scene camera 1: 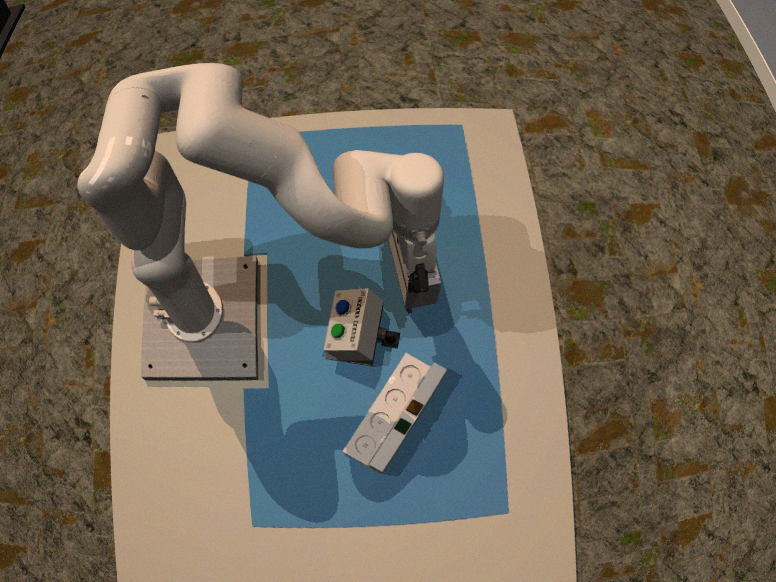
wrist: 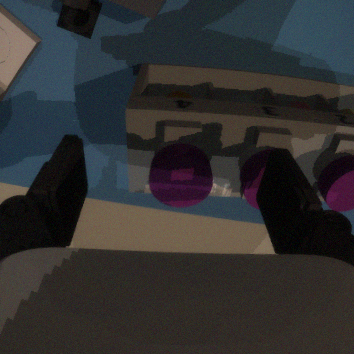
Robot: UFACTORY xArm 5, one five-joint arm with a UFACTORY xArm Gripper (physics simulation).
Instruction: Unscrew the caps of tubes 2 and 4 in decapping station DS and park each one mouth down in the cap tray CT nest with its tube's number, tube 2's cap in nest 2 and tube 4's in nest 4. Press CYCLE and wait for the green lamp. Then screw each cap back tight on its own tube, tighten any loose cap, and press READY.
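Frame: origin at the arm's base, x back, y down, z right, level; metres.
Where they show: gripper, between the fingertips: [scene camera 1: 411, 265] [wrist: 175, 167]; arm's base, origin of its link: [scene camera 1: 193, 312].
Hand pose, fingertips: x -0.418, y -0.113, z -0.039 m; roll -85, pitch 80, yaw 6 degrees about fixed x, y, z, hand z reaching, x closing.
Things, the pixels of their top centre, and the offset from my fingertips. "*": a spot on its surface instead. Level surfaces: height alone.
- magenta end cap, centre of its top: [wrist: 180, 183] dx -0.017, dy +0.010, dz -0.007 m
- second magenta cap, centre of its top: [wrist: 273, 188] dx -0.007, dy +0.010, dz -0.058 m
- third cap, centre of its top: [wrist: 351, 191] dx +0.003, dy +0.010, dz -0.109 m
- white cap tray CT, centre of its top: [scene camera 1: 394, 408] dx +0.033, dy +0.078, dz +0.233 m
- button box, centre of its top: [scene camera 1: 352, 317] dx +0.101, dy +0.047, dz +0.075 m
- blue button, centre of its top: [scene camera 1: 342, 305] dx +0.119, dy +0.056, dz +0.049 m
- green button, centre of its top: [scene camera 1: 338, 329] dx +0.127, dy +0.056, dz +0.093 m
- small black block, a spot on its surface: [wrist: 80, 19] [scene camera 1: 392, 337] * dx +0.031, dy +0.130, dz +0.085 m
- dark brown square, a spot on its surface: [scene camera 1: 414, 407] * dx -0.001, dy +0.078, dz +0.232 m
- dark green square, a spot on its surface: [scene camera 1: 403, 425] * dx +0.019, dy +0.078, dz +0.264 m
- blue mat, height of its surface: dy +0.131 m
My gripper [scene camera 1: 418, 280] [wrist: 175, 167] is open and empty above the end of decapping station DS [scene camera 1: 423, 298] [wrist: 142, 117]. In the wrist view, the magenta end cap [wrist: 181, 176] shows between the spread fingers, apart from both. A second magenta cap [wrist: 251, 186] is partly hidden by the right finger, and a third cap [wrist: 342, 184] shows at the right edge. The arm hides most of the station in the scene view. Tube numbers are not readable. The white cap tray CT [scene camera 1: 432, 379] [wrist: 17, 52] has its round nests empty. The button box [scene camera 1: 352, 347] carries a blue button [scene camera 1: 342, 306] and a green button [scene camera 1: 337, 330].
A small black block [scene camera 1: 390, 338] [wrist: 80, 19] sticks out beside the button box, between it and the station. A dark brown square [scene camera 1: 414, 407] and a dark green square [scene camera 1: 403, 425] sit on the tray. The blue mat [scene camera 1: 294, 501] lies under everything.
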